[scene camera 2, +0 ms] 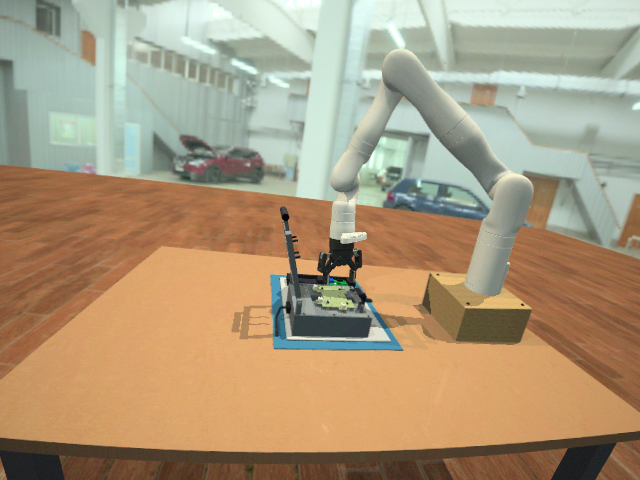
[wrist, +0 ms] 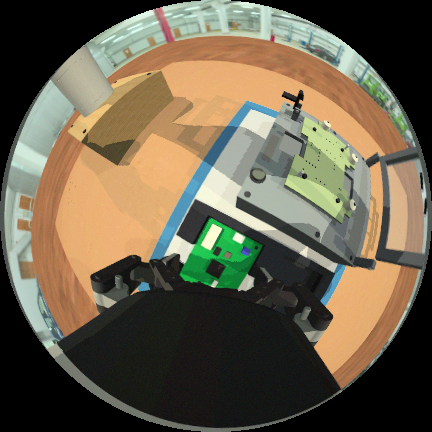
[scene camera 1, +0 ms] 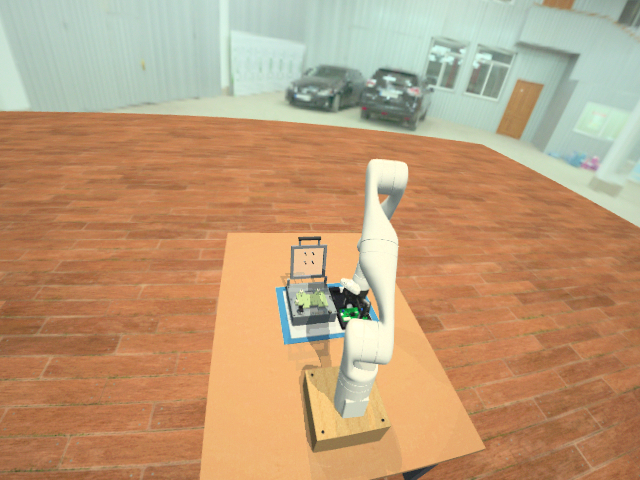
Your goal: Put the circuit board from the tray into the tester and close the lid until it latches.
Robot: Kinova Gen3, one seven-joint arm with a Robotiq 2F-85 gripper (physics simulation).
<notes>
My gripper is open, with nothing in its grasp. Also in view: a green circuit board. Further things: a tester lid and a pale green bed.
My gripper shows as well in the wrist view.
</notes>
